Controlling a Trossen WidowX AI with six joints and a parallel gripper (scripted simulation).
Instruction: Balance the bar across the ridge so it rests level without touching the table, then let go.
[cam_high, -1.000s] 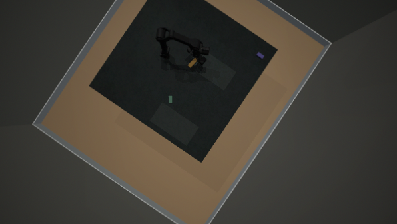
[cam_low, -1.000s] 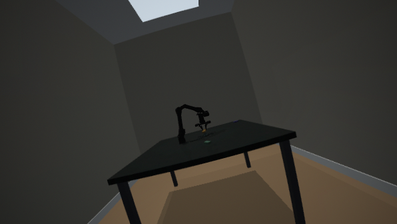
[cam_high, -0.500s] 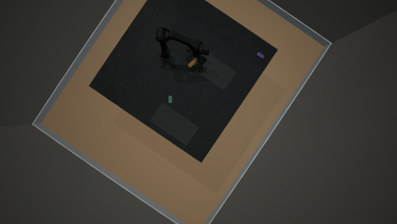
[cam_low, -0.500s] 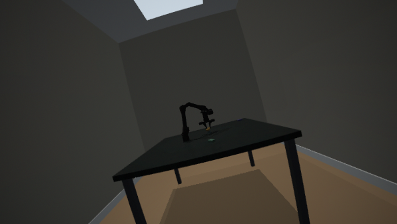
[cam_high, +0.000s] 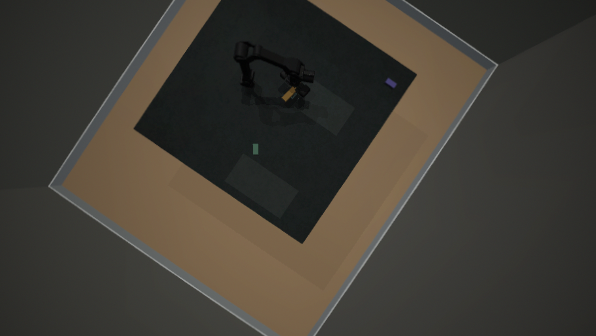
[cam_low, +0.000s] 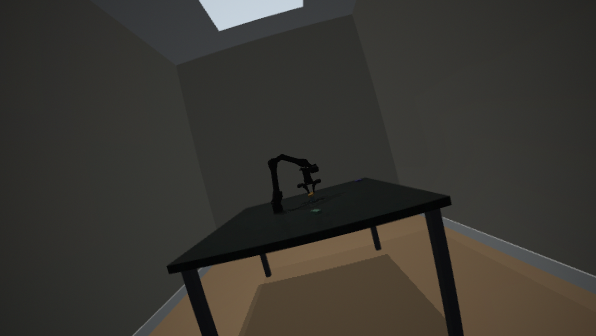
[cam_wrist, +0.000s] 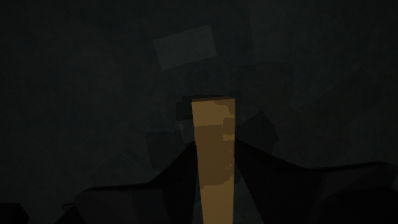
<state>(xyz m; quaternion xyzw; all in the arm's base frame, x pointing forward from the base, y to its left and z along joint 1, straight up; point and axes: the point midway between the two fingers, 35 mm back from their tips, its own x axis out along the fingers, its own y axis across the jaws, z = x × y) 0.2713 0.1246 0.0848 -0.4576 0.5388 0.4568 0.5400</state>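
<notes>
The orange bar is 3 cm to the right of my gripper tip. Round my gripper tip: green block: 44 cm to the right, 4 cm below; then purple block: 47 cm ahead, 38 cm to the left, 4 cm below.
</notes>
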